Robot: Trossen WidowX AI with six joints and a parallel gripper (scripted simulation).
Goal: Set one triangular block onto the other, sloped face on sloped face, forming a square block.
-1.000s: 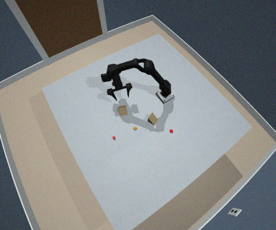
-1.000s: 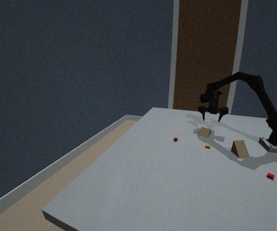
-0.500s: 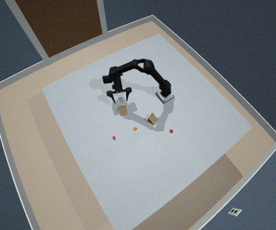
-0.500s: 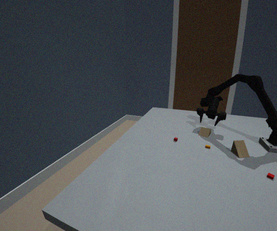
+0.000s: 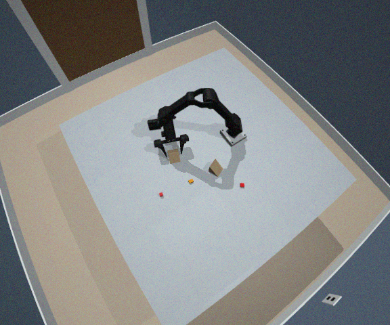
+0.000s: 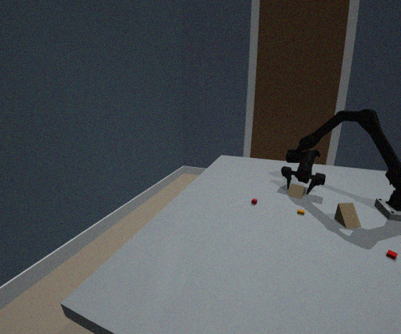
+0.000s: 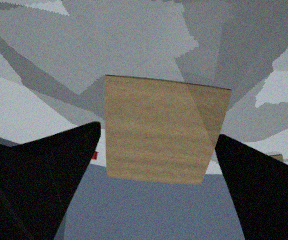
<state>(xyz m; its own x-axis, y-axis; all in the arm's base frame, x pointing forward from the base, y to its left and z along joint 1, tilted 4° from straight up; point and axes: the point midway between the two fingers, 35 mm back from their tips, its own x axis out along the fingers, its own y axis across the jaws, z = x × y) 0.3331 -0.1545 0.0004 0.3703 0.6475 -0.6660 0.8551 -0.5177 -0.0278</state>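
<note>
The tan triangular block is 1 cm above my gripper tip. From my gripper tip the other things lie so: small orange cube: 17 cm to the left, 4 cm ahead, 1 cm below.
</note>
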